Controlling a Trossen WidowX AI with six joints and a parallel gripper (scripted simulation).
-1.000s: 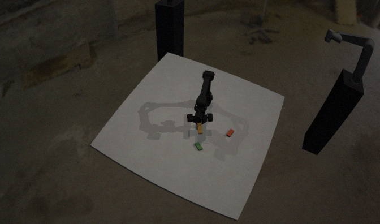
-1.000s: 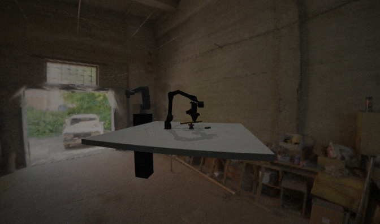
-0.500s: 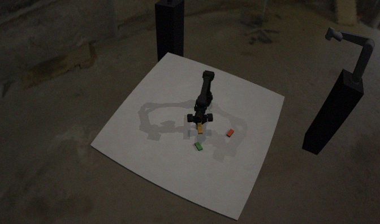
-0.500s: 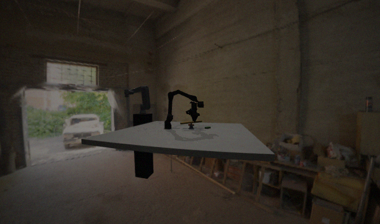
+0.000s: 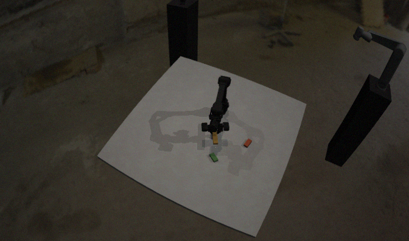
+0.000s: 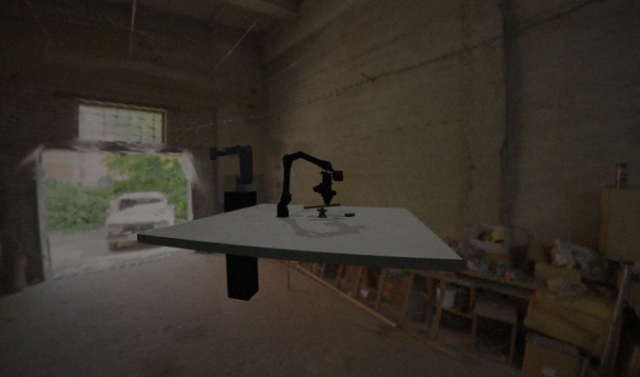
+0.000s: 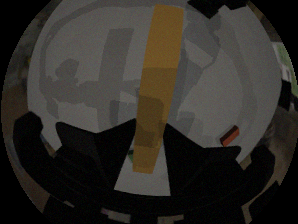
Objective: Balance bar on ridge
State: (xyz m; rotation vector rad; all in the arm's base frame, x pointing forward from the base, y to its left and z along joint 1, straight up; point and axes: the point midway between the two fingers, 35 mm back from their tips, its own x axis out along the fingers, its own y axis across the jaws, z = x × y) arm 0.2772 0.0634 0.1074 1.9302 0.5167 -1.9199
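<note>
The bar lies 3 cm behind my gripper tip and 2 cm to the right of it. From my gripper tip the other things lie so: green block: 14 cm ahead, 7 cm to the left, 6 cm below; orange-red block: 24 cm to the left, 8 cm behind, 6 cm below.
</note>
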